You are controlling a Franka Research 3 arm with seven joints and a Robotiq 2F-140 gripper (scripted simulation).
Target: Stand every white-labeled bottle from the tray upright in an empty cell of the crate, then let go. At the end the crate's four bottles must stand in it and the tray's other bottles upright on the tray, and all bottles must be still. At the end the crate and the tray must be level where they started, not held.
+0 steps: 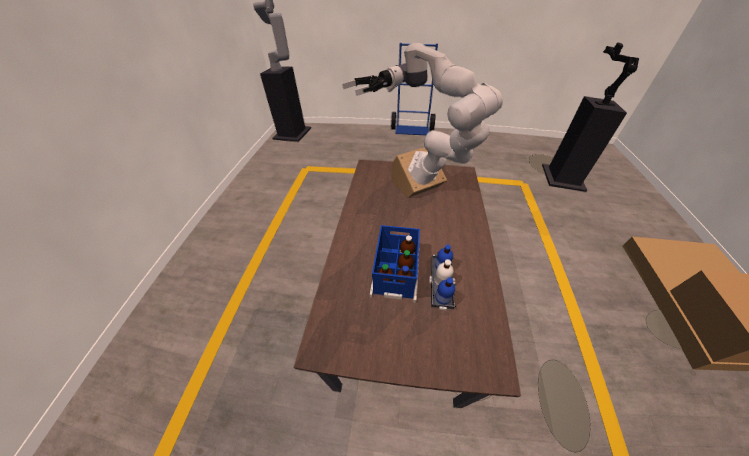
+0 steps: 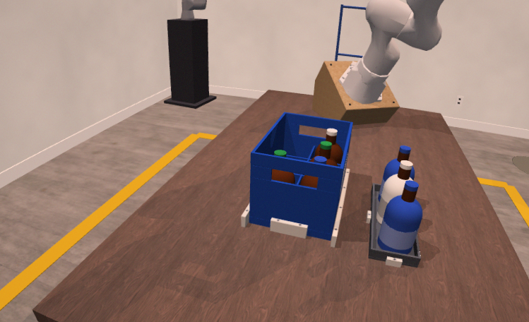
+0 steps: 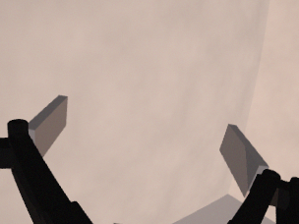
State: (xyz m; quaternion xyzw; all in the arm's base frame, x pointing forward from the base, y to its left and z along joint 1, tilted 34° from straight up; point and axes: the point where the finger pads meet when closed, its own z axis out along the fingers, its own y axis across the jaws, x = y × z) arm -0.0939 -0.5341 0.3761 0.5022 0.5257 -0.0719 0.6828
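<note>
Right now my hand is 590 mm above the white-labeled bottle, 550 mm to the right of it and 480 mm short of it. The rest, counted from my hand: blue-labeled bottle: 590 mm below, 570 mm to the left, 570 mm ahead; then blue crate: 590 mm below, 480 mm ahead, 330 mm to the left.
</note>
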